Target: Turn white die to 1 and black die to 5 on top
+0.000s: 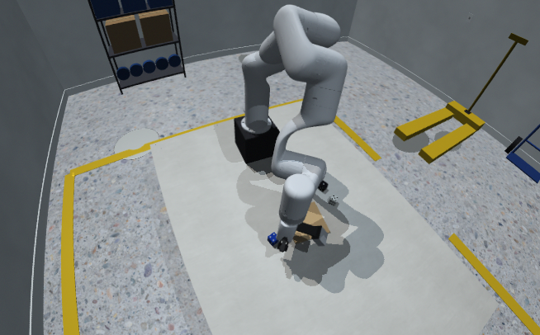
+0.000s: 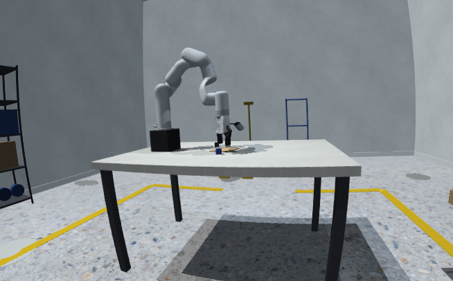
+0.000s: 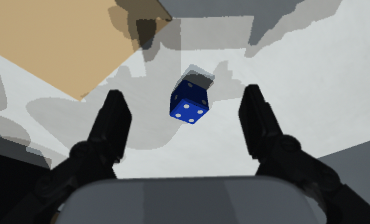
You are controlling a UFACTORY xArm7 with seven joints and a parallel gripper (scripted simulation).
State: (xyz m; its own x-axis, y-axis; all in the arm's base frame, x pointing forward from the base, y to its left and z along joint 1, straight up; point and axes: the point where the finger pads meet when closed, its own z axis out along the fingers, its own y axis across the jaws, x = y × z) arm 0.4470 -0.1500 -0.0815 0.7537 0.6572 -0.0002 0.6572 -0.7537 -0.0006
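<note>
The blue die lies 40 mm below my hand, 30 mm to the right of it and 30 mm behind it. Also, from my hand: black die: 270 mm to the left, 110 mm behind, 40 mm below; white die: 260 mm to the left, 40 mm below, 40 mm behind; tan mat: 120 mm to the left, 60 mm below, 30 mm behind.
</note>
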